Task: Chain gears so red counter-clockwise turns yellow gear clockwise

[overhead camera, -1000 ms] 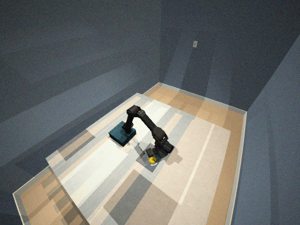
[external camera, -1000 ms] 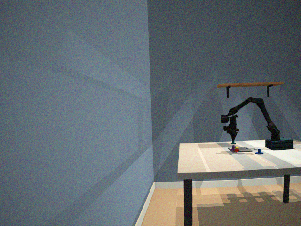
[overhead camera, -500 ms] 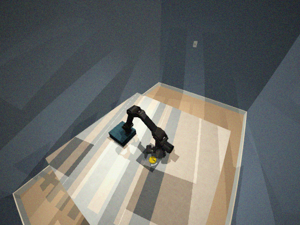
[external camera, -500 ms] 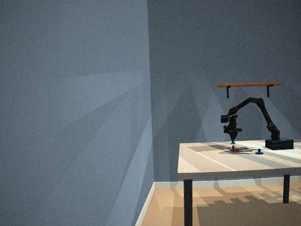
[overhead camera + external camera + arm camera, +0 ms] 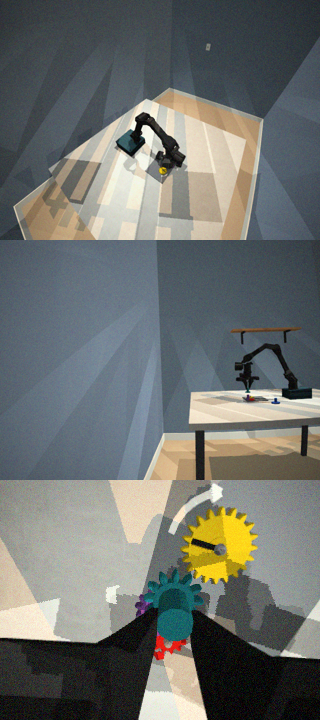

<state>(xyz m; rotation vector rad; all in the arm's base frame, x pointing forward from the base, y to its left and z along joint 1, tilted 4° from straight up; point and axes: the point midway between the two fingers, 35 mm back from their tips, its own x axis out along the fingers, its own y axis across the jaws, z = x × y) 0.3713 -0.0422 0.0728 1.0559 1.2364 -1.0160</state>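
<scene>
My gripper tip is now 1 cm short of the purple gear, 4 cm to the right of it and 6 cm above it. The rest, counted from my gripper tip: teal gear (1 cm below); then red gear (2 cm behind, 7 cm to the left, 7 cm below); then yellow gear (3 cm behind, 4 cm to the right, 7 cm below).
</scene>
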